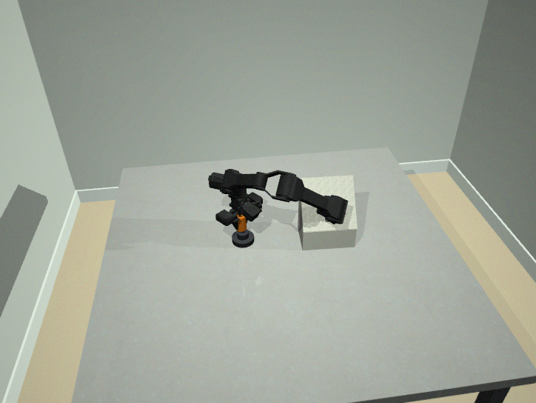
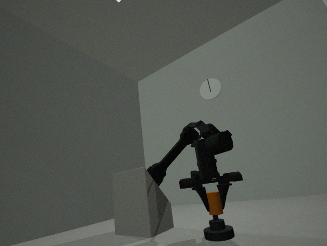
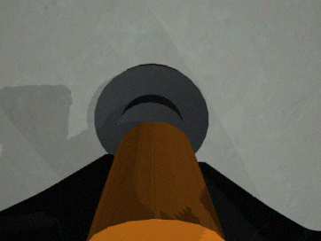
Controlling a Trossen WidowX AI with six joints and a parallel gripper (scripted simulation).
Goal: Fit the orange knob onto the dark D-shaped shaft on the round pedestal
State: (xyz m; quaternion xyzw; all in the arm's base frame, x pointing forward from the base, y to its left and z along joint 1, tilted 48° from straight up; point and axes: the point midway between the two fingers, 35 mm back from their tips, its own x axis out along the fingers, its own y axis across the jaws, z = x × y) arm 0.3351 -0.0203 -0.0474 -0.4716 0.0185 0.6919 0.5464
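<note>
The orange knob is 20 mm above my gripper tip. From my gripper tip the other things lie so: dark pedestal 40 mm below.
</note>
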